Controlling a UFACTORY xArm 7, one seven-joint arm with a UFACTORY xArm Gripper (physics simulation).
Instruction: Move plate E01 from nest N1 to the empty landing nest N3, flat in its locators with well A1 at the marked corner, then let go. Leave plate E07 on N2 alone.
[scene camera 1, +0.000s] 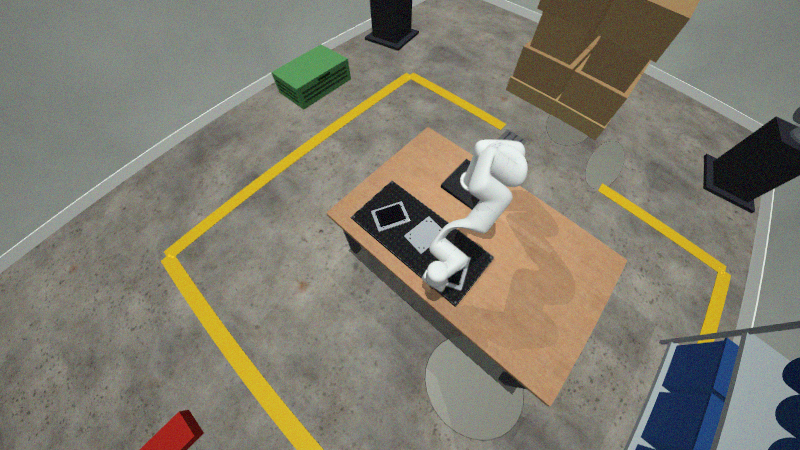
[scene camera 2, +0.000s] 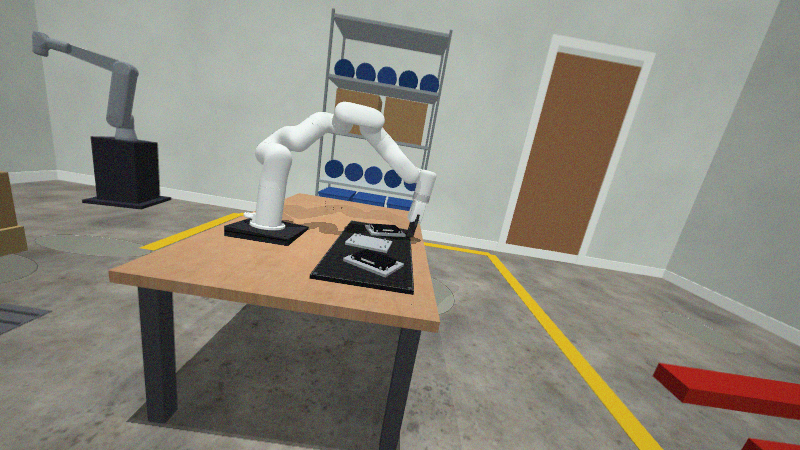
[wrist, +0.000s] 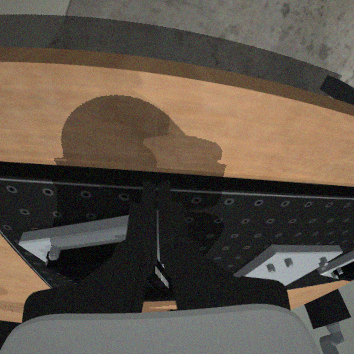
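Observation:
A black plate (scene camera 1: 391, 214) (scene camera 2: 375, 259) lies in a light frame-shaped nest (scene camera 1: 394, 225) (scene camera 2: 366, 267) at one end of the black perforated board. The middle nest (scene camera 1: 422, 235) (scene camera 2: 368, 242) (wrist: 295, 261) is a bare light plate with small locators. Another black plate (scene camera 2: 387, 228) (wrist: 92, 257) lies in the nest (wrist: 90, 237) at the far end in scene camera 2, partly behind the arm in scene camera 1. Labels and corner marks are unreadable, so I cannot tell E01 from E07. My gripper (scene camera 2: 411, 233) (wrist: 157, 197) is shut and empty, low beside the far-end nest at the board's outer edge.
The black board (scene camera 1: 373, 197) (scene camera 2: 330, 273) lies on the wooden table (scene camera 1: 581, 268) (scene camera 2: 195, 274), near its long edge. The arm's black base (scene camera 1: 454, 183) (scene camera 2: 234, 230) stands across from the board. The arm reaches over the board. Shadows fall on the table.

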